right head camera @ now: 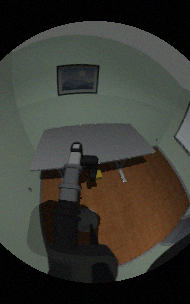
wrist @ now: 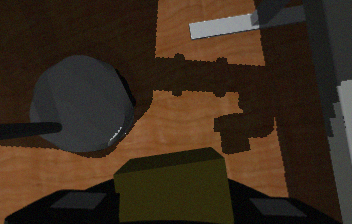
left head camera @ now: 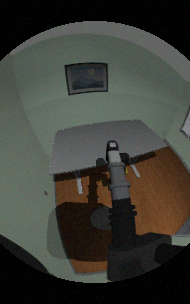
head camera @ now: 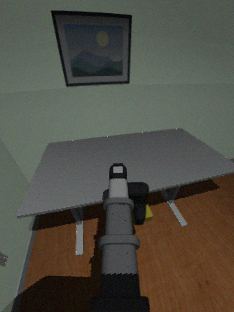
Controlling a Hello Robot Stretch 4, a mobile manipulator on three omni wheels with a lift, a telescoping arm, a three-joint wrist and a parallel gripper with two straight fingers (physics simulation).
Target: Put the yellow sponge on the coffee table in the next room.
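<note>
The yellow sponge is between the two fingers of my gripper, which is shut on it. In the head view the arm and wrist hide most of the gripper and part of the sponge. The sponge is held above the wooden floor, just off the near edge of a grey-topped table. I cannot tell whether this is the coffee table.
The table's light metal feet stand on the wooden floor. A framed picture hangs on the green wall behind the table. Another wall runs close on the left. My round grey base part shows left in the wrist view.
</note>
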